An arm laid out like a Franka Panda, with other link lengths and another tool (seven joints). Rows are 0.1 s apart.
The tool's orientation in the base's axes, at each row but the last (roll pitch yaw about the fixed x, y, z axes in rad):
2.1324, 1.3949, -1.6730
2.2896, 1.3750, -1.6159
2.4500, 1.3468, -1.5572
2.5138, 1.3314, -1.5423
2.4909, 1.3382, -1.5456
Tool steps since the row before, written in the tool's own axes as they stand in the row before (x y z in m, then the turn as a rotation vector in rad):
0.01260, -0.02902, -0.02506, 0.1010, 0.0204, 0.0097
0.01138, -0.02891, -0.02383, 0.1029, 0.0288, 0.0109
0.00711, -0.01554, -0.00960, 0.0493, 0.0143, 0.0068
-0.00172, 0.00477, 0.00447, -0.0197, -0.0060, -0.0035
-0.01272, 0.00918, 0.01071, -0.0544, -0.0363, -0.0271
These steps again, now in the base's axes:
0.03738, 0.00505, -0.01437, -0.0220, -0.0275, -0.0973
0.03710, 0.00207, -0.01234, -0.0287, -0.0330, -0.0981
0.01808, 0.00112, -0.00749, -0.0151, -0.0149, -0.0472
-0.00652, 0.00102, 0.00148, 0.0068, 0.0055, 0.0190
-0.01393, 0.00546, 0.01169, 0.0450, 0.0141, 0.0528

